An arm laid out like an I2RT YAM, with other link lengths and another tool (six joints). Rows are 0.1 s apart.
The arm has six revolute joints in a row. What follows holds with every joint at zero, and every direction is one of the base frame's.
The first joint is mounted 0.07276 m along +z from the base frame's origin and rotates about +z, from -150 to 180 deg.
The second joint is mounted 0.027 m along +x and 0.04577 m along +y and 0.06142 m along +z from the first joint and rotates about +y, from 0 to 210 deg.
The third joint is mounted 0.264 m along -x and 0.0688 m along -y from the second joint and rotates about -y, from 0 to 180 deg.
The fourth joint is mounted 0.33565 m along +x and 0.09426 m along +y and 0.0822 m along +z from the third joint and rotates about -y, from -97 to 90 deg.
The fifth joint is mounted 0.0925 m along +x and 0.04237 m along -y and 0.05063 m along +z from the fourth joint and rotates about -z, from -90 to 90 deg.
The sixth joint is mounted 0.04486 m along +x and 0.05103 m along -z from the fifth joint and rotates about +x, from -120 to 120 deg.
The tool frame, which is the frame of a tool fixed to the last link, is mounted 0.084 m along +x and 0.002 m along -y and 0.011 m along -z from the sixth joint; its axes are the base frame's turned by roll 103.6, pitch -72.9 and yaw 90 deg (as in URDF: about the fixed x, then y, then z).
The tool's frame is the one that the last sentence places.
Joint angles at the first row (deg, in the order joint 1, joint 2, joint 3, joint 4, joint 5, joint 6):
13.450, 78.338, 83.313, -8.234, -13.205, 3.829
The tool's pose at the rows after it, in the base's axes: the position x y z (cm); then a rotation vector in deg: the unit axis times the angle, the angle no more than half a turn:
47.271 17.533 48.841 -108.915 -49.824 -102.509
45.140 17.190 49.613 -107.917 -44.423 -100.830
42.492 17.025 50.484 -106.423 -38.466 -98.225
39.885 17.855 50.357 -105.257 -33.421 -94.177
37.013 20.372 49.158 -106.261 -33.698 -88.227
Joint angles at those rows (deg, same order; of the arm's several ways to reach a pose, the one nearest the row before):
13.469, 76.022, 83.786, -12.304, -14.454, 7.008
13.557, 72.304, 82.150, -14.176, -14.447, 11.827
13.963, 68.058, 80.637, -16.831, -14.589, 17.571
15.912, 64.235, 78.453, -19.304, -13.962, 23.125
20.870, 61.830, 77.111, -23.721, -12.034, 24.990

